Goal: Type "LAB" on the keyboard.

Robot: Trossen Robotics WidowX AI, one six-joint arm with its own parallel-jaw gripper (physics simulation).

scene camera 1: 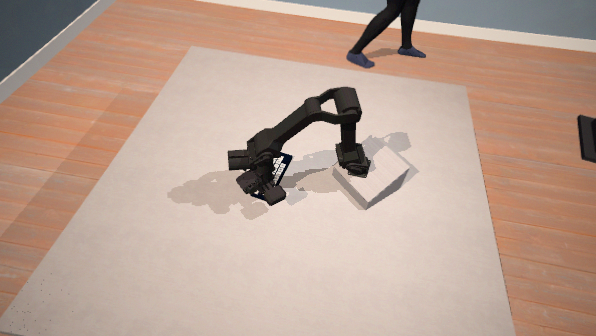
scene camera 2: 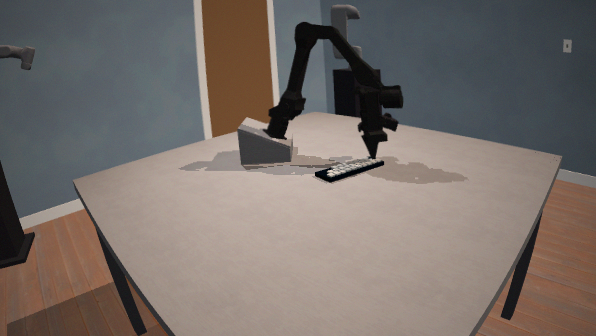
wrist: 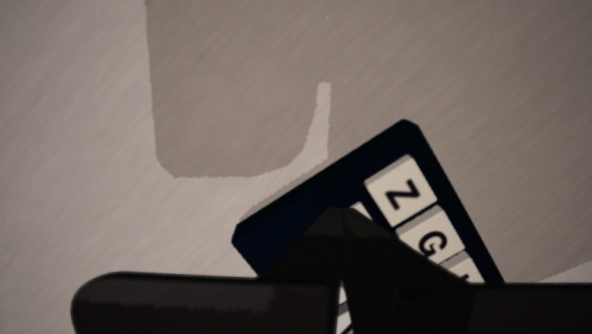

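Seen in the pictures: gripper, between the fingertips: [scene camera 1: 261, 193] [scene camera 2: 373, 158] [wrist: 339, 221]; arm's base, origin of its link: [scene camera 1: 359, 167] [scene camera 2: 274, 134].
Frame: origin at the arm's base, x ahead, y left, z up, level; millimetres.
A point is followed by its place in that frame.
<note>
The dark blue keyboard [scene camera 1: 288, 159] @(x 249, y 22, z -62 mm) [scene camera 2: 322, 175] @(x 276, y 2, z -63 mm) [wrist: 280, 230] @(x 248, y 203, z -62 mm) with white keys lies flat on the table. In scene camera 1 the arm covers its middle. My gripper [scene camera 2: 373, 157] @(x 266, y 198, z -60 mm) [wrist: 339, 221] @(x 266, y 198, z -60 mm) is shut and empty, pointing down at the keyboard's far end, with its tips at or very near the key tops; contact is not clear. In the wrist view the Z key [wrist: 401, 194] @(x 287, y 197, z -57 mm) and the G key [wrist: 432, 243] @(x 288, y 177, z -57 mm) show to the right of the tips. The key [wrist: 361, 210] @(x 274, y 197, z -60 mm) right behind the tips is mostly hidden, and its letter does not show. L, A and B are not readable.
The arm stands on a pale wedge-shaped block [scene camera 1: 387, 172] @(x -91, y -3, z 21 mm) [scene camera 2: 265, 151] @(x 43, y -57, z -36 mm) on the table [scene camera 1: 280, 280] @(x 88, y 430, z -75 mm) [scene camera 2: 310, 250] @(x 569, y -219, z -75 mm). Beyond the table are a person's legs [scene camera 1: 377, 27], a grey arm [scene camera 2: 340, 32] on a black pedestal [scene camera 2: 345, 95], and another dark stand [scene camera 2: 10, 220].
</note>
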